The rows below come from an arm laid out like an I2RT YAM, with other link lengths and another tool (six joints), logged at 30 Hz.
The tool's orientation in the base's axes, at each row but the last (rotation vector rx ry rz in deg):
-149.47 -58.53 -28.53
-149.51 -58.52 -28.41
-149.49 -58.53 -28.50
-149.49 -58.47 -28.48
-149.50 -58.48 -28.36
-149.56 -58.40 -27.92
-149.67 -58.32 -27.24
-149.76 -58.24 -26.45
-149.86 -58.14 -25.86
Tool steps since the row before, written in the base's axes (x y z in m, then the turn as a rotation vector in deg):
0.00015 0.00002 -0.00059 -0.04 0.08 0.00
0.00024 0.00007 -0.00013 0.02 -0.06 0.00
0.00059 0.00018 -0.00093 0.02 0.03 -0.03
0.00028 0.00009 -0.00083 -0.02 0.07 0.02
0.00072 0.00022 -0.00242 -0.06 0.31 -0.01
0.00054 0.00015 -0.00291 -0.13 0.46 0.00
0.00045 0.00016 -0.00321 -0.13 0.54 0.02
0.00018 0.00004 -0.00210 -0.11 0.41 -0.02
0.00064 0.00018 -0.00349 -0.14 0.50 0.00
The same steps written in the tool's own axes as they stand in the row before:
-0.00013 0.00018 0.00057 0.02 -0.08 0.02
0.00015 0.00014 0.00019 -0.02 0.06 -0.02
0.00012 0.00042 0.00103 0.02 0.00 0.04
-0.00010 0.00025 0.00084 0.04 -0.07 0.01
-0.00038 0.00070 0.00241 0.14 -0.26 0.12
-0.00074 0.00070 0.00278 0.18 -0.41 0.15
-0.00089 0.00069 0.00304 0.24 -0.47 0.17
-0.00069 0.00043 0.00195 0.16 -0.36 0.16
-0.00081 0.00088 0.00335 0.20 -0.45 0.17

